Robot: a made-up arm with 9 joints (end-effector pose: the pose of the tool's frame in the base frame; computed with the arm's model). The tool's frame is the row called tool. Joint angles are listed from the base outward.
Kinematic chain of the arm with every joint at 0, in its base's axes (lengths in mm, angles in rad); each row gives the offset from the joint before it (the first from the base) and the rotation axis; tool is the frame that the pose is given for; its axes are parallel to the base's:
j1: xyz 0 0 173.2 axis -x
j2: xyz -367 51.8 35.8 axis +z
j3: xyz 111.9 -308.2 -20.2 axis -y
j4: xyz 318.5 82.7 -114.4 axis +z
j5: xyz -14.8 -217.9 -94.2 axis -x
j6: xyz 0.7 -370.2 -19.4 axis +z
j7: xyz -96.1 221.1 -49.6 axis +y
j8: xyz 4.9 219.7 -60 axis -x
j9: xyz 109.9 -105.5 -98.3 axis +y
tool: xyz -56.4 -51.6 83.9
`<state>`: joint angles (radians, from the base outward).
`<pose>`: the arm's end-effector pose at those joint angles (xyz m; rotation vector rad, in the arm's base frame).
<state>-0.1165 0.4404 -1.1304 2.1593 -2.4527 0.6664 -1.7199 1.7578 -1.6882</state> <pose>-0.1092 -0.3673 -0.4681 0.2178 0.4546 0.3921</pose>
Working (the frame after each row of the table, in the pose's form):
after j1: 0.0000 0.0000 0.1732 0.1165 0.0000 0.0000
after j2: -0.3670 0.0473 0.2148 0.1146 -0.0257 0.4399
after j3: -0.1344 -0.1799 0.1679 -0.1460 1.0844 0.4553
after j4: -0.1404 -0.0528 -0.1564 1.1677 0.8424 2.3250
after j5: -0.1908 0.0676 -0.3553 -0.8686 -2.3216 0.0074
after j6: -0.3966 -0.2250 -0.2580 -1.5949 -1.9276 0.2886
after j7: -0.1803 -0.2711 -0.3660 0.8039 1.8313 -1.3662
after j8: -0.0150 -0.1580 -0.4745 -0.1792 2.1085 0.5113
after j9: -0.1181 -0.2875 -0.5484 0.2178 0.4546 0.3921

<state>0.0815 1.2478 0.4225 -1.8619 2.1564 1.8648 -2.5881 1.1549 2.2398</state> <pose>-0.1296 0.5082 0.7480 -0.4850 1.3582 -0.2738</pose>
Working (the frame after each row of the table, in the pose's form):
after j1: 0.0000 0.0000 0.1732 -0.0815 0.0000 0.0000
after j2: -0.3670 0.0545 0.2047 -0.0706 0.0508 1.2471
after j3: -0.0392 0.0612 0.1839 0.1933 -0.3151 1.2401
after j4: -0.0105 0.4084 0.1818 0.3501 -0.0314 -0.6024
after j5: -0.1302 0.2790 0.0221 -1.7348 0.5871 -0.3556
after j6: -0.0677 0.3232 0.3848 -0.5913 1.8327 0.9451
after j7: -0.2151 0.4112 0.5611 0.6443 -0.5359 0.7127
after j8: -0.3595 0.5830 0.6000 -0.4351 -0.8295 0.3015
after j9: -0.2047 0.5126 0.6630 -0.4850 1.3582 -0.2738

